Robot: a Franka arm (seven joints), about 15 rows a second.
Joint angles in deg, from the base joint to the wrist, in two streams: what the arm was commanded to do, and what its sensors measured. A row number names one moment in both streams.
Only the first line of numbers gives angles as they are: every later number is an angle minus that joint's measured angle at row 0.
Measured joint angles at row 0: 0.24 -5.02 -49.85 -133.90 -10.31 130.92 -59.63
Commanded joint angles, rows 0 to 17: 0.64 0.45 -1.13 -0.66 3.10 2.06 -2.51; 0.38 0.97 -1.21 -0.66 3.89 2.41 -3.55; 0.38 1.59 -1.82 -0.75 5.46 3.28 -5.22; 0.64 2.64 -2.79 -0.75 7.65 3.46 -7.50; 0.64 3.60 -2.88 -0.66 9.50 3.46 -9.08; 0.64 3.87 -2.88 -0.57 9.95 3.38 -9.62; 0.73 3.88 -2.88 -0.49 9.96 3.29 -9.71; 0.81 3.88 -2.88 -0.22 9.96 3.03 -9.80; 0.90 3.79 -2.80 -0.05 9.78 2.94 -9.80; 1.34 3.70 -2.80 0.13 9.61 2.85 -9.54; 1.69 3.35 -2.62 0.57 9.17 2.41 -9.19; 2.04 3.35 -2.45 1.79 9.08 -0.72 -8.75; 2.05 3.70 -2.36 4.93 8.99 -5.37 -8.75; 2.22 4.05 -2.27 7.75 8.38 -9.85 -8.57; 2.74 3.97 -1.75 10.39 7.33 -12.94 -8.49; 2.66 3.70 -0.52 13.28 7.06 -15.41 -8.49; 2.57 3.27 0.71 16.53 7.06 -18.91 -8.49; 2.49 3.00 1.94 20.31 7.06 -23.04 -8.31
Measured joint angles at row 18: 2.22 3.08 -0.65 10.73 7.70 -13.33 -7.58
